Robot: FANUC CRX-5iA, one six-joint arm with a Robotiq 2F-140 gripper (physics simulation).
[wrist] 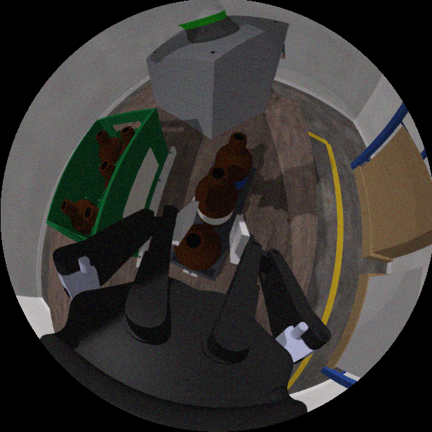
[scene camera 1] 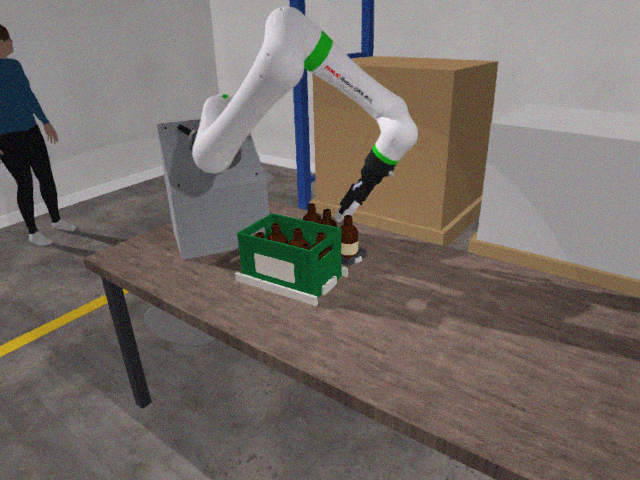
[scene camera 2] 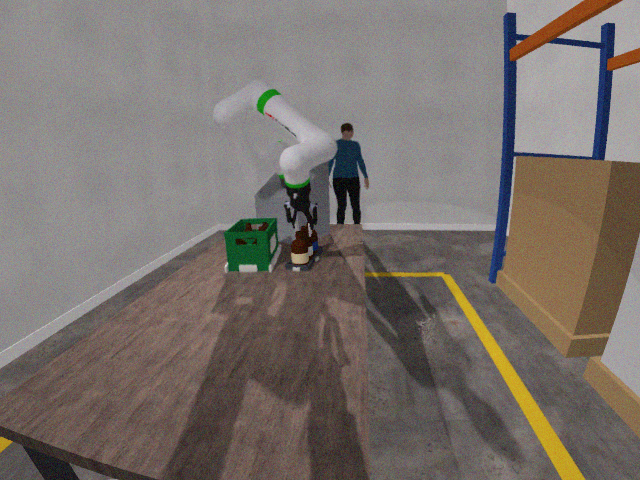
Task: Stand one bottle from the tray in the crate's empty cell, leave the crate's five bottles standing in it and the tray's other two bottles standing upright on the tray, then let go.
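Places are measured from the arm's base along level axes (x ahead, y left, z up), in millimetres.
Where they show: gripper, fingertip midpoint: (scene camera 1: 341, 217) (scene camera 2: 304, 233).
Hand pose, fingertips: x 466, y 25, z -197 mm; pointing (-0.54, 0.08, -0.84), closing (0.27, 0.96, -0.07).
Note:
After its pixels a point has its place.
The green crate (scene camera 1: 279, 253) @(y -302, x 389, z -197 mm) (scene camera 2: 251, 255) @(y -207, x 514, z -267 mm) (wrist: 125, 175) holds brown bottles; in the wrist view a gap shows at the middle of its left side. Three brown bottles stand upright in a row on the dark tray (scene camera 2: 290, 266) @(y -43, x 530, z -322 mm) (wrist: 212, 273): a cream-labelled end bottle (scene camera 1: 349, 235) @(y -30, x 515, z -236 mm) (scene camera 2: 299, 254) @(y -2, x 534, z -269 mm) (wrist: 206, 255), a middle bottle (scene camera 1: 327, 215) @(y 15, x 416, z -193 mm) (wrist: 217, 195) and a far bottle (scene camera 1: 311, 212) @(y 46, x 339, z -204 mm) (wrist: 233, 159) with a blue label. My gripper (scene camera 1: 344, 213) @(y 25, x 466, z -197 mm) (scene camera 2: 303, 226) @(y 25, x 466, z -197 mm) (wrist: 214, 218) is partly open, tilted, its pads at bottle-neck height near the middle bottle. No bottle is plainly gripped.
The crate stands beside the tray, with white rails (scene camera 1: 276, 288) @(y -312, x 375, z -318 mm) at its base. The grey robot pedestal (scene camera 1: 217, 206) @(y -124, x 48, z -155 mm) (wrist: 215, 75) stands beyond the tray. All stand on the wooden table (scene camera 1: 413, 361) @(y -474, x 847, z -338 mm) (scene camera 2: 206, 361) @(y -275, x 1134, z -338 mm). A large cardboard box (scene camera 1: 392, 149) (scene camera 2: 558, 242) and a person (scene camera 2: 347, 165) are off the table.

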